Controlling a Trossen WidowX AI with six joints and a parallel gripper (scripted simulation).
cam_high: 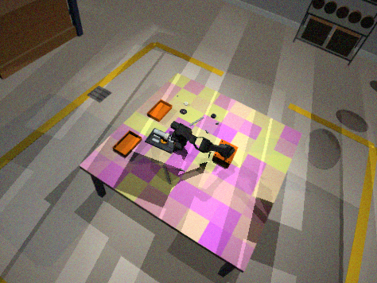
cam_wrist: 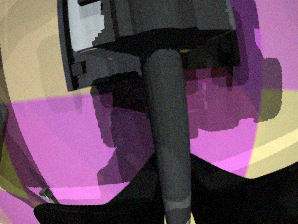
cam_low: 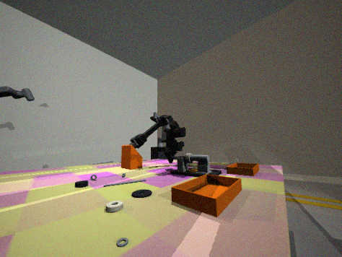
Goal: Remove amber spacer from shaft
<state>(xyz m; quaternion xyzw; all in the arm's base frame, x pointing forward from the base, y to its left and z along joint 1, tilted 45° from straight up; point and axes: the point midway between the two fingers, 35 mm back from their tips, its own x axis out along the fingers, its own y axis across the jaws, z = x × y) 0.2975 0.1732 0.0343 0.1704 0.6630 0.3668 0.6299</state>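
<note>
Right now my gripper tip is 6 cm short of the grey shaft, 3 cm below it and 2 cm to the right of it. Round my gripper tip: black disc (32 cm to the right, 24 cm ahead, 4 cm below); then amber spacer (15 cm ahead, 4 cm to the left, 3 cm below).
</note>
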